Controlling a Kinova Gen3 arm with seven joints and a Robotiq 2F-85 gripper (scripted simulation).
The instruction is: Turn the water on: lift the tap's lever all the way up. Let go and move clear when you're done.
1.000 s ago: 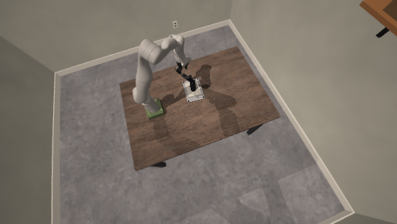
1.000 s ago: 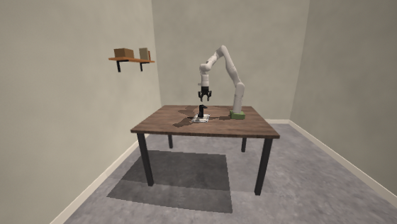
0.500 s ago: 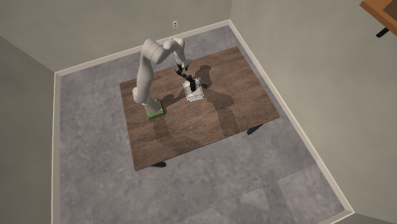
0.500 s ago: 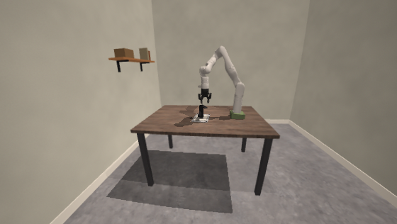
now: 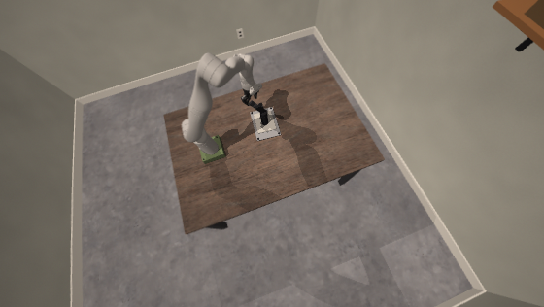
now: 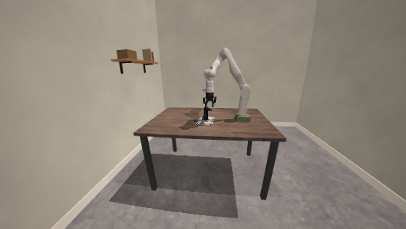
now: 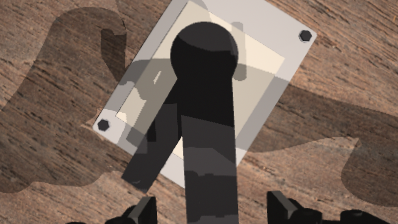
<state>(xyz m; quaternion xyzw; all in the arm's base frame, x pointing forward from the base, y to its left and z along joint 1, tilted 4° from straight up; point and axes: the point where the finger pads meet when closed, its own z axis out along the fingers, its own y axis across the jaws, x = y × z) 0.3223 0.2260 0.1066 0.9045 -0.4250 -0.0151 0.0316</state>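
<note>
Now: hand 2 cm short of the black lever, 3 cm to the left of it and 4 cm above it. Also, from my hand: tap (4 cm ahead, 5 cm to the right, 9 cm below).
</note>
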